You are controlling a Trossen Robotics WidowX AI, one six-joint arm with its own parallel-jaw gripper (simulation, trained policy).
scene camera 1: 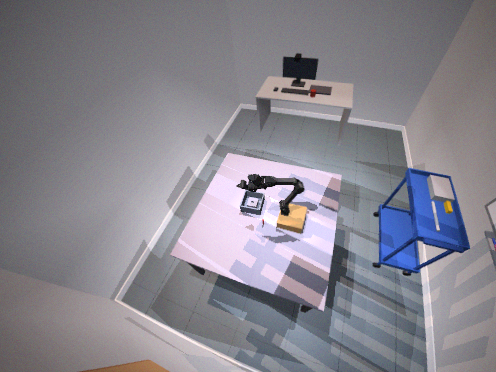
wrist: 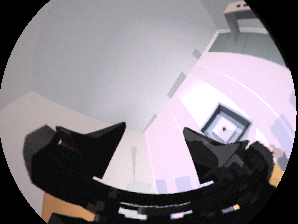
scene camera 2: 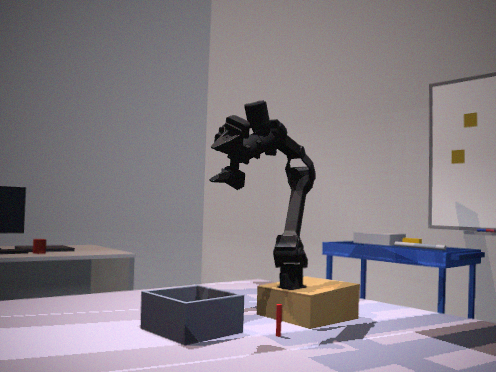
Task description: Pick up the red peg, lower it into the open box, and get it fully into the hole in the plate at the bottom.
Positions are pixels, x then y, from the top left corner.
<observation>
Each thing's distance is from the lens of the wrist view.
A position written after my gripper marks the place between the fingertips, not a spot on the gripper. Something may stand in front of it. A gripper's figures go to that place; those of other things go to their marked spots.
my gripper (wrist: 155,127): 10 cm
grey box (wrist: 242,125): 51 cm
</observation>
